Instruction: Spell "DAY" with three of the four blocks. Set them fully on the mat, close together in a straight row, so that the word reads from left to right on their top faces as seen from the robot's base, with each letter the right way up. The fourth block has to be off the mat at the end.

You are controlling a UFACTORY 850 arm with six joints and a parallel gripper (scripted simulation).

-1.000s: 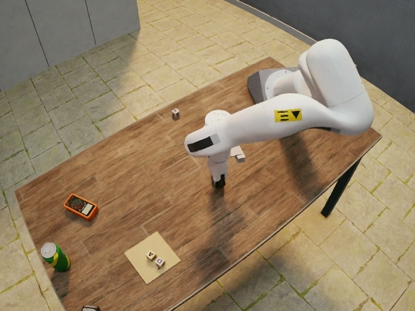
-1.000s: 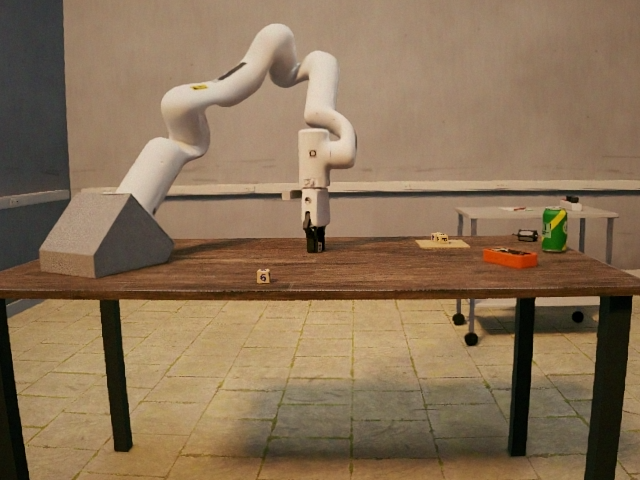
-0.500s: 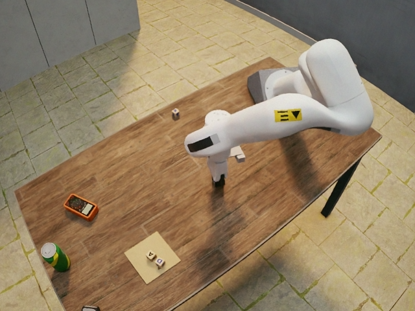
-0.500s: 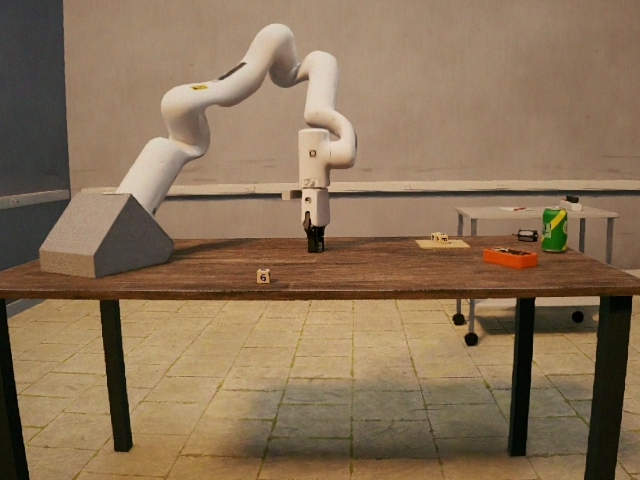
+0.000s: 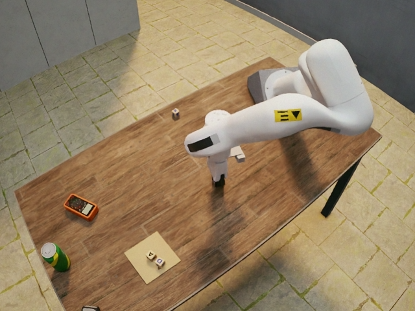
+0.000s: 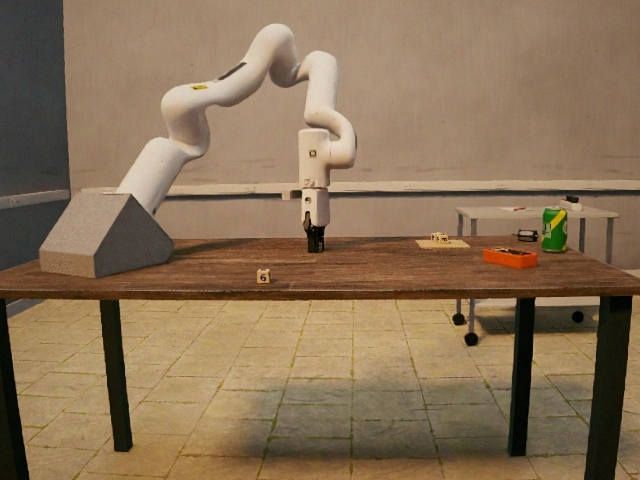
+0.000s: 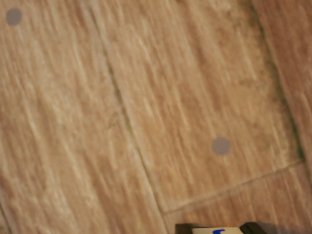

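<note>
Now: the tan mat 360 mm ahead of my hand, 110 mm to the left of it and 20 mm below it. Also, from my hand: dark object (630 mm ahead, 180 mm to the left).
</note>
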